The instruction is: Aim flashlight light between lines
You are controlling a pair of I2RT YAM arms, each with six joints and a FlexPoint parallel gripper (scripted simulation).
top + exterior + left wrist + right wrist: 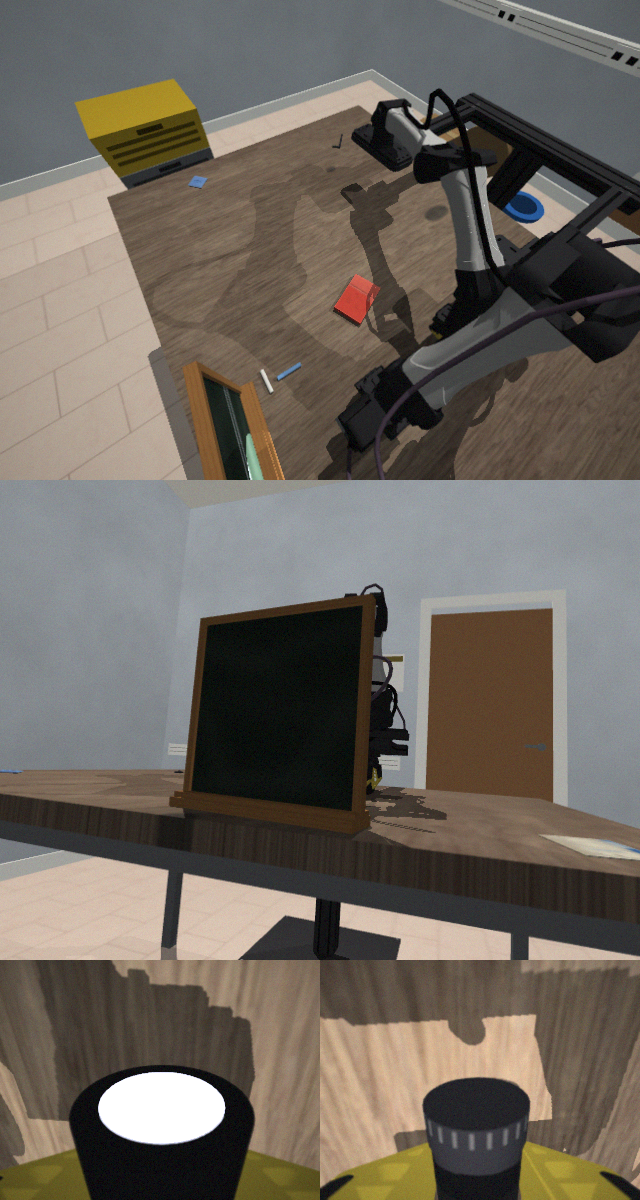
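Right now the flashlight is 90 mm behind my left hand and 10 mm to the right of it. Also, from my left hand: red block: 110 mm behind, 230 mm to the right, 20 mm below; then blue chalk: 130 mm ahead, 160 mm to the right, 20 mm below; then white chalk: 190 mm ahead, 170 mm to the right, 20 mm below.
The flashlight lies 140 mm ahead of my right hand and 10 mm to the left of it. Round my right hand: red block 210 mm to the right, 120 mm ahead, 20 mm below; then blue chalk 360 mm ahead, 150 mm to the right, 20 mm below; then white chalk 420 mm ahead, 150 mm to the right, 20 mm below.
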